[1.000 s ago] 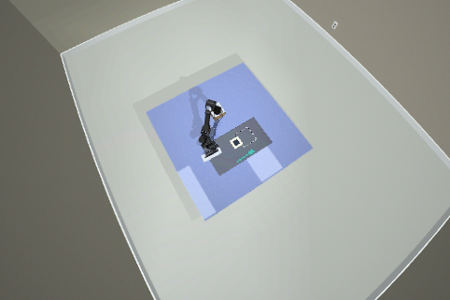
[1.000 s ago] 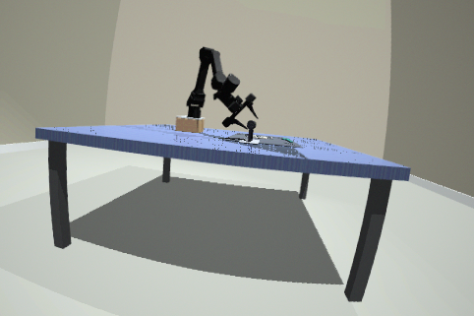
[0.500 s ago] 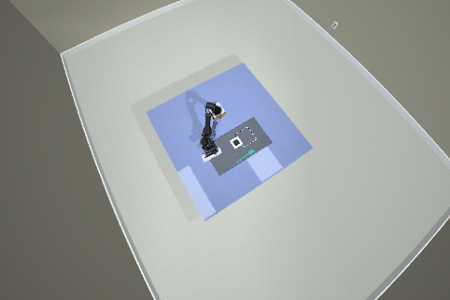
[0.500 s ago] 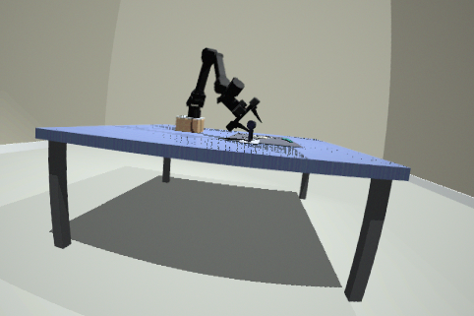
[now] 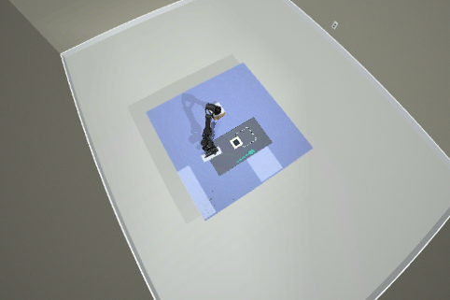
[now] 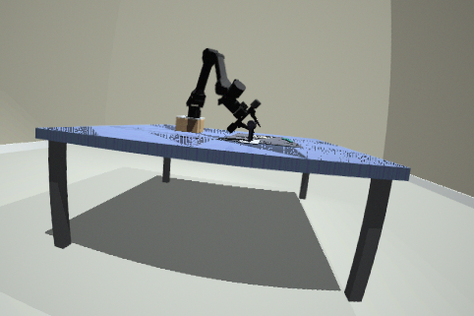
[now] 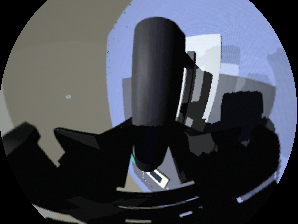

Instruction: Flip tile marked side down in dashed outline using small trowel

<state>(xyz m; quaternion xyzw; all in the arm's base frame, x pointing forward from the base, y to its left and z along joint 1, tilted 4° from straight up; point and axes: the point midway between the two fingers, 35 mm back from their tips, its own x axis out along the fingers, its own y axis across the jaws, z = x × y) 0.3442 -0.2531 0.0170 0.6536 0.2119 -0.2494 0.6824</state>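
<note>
My gripper tip is 26 cm to the right of the white tile and 5 cm above it. Round my gripper tip: dark mat 25 cm to the left, 7 cm below, 3 cm ahead; then small trowel 3 cm behind, 1 cm below; then teal trowel 28 cm to the left, 17 cm ahead, 5 cm below.
</note>
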